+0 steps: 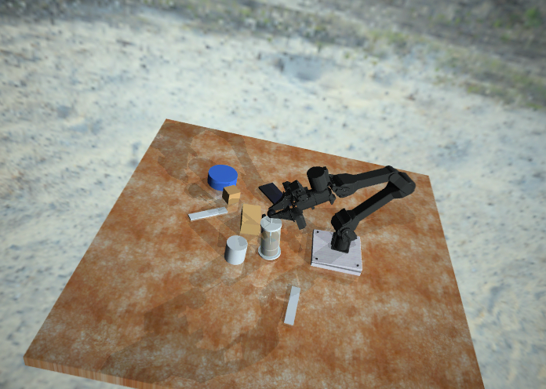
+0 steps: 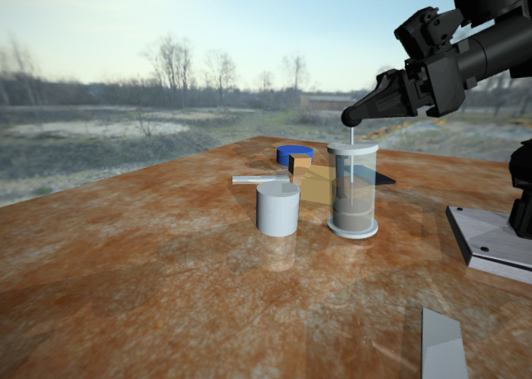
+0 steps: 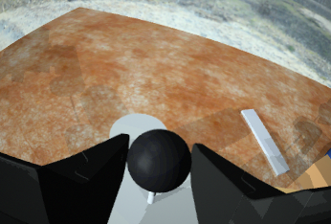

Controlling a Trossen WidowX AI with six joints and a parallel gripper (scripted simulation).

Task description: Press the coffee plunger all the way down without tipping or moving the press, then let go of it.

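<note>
Now: the coffee press 90 mm below my gripper tip, 20 mm to the right of it and 10 mm behind it. Also, from my gripper tip: dark flat plate: 330 mm to the right, 180 mm below, 30 mm ahead; then grey cylinder: 150 mm below, 80 mm ahead, 60 mm to the left; then blue disc: 320 mm to the right, 260 mm ahead, 170 mm below.
</note>
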